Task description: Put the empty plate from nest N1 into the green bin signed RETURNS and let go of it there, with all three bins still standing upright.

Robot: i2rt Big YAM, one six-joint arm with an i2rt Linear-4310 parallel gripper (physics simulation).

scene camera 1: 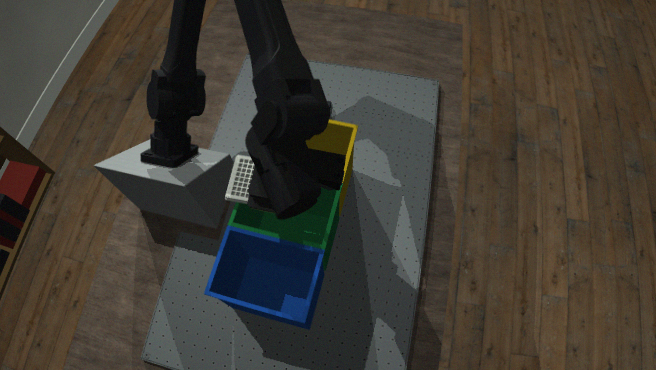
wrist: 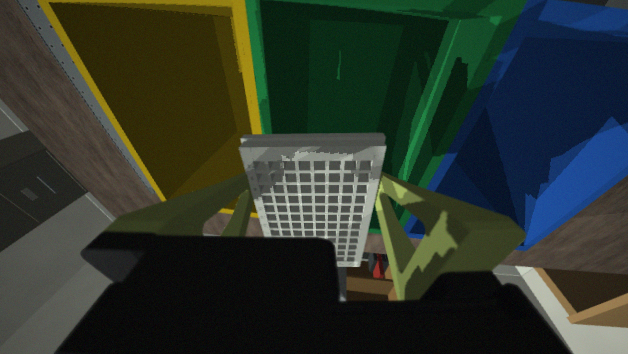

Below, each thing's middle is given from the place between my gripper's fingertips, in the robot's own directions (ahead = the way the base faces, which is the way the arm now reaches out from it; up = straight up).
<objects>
Right now the green bin [scene camera 1: 316, 227] is 11 cm below my hand, 2 cm to the right of it and 1 cm ahead of it. From my hand the other things lie so: yellow bin [scene camera 1: 338, 137] 11 cm to the left, 11 cm below, 2 cm ahead; blue bin [scene camera 1: 281, 280] 15 cm to the right, 11 cm below; white plate [scene camera 1: 237, 191] 3 cm behind, 1 cm above.
</objects>
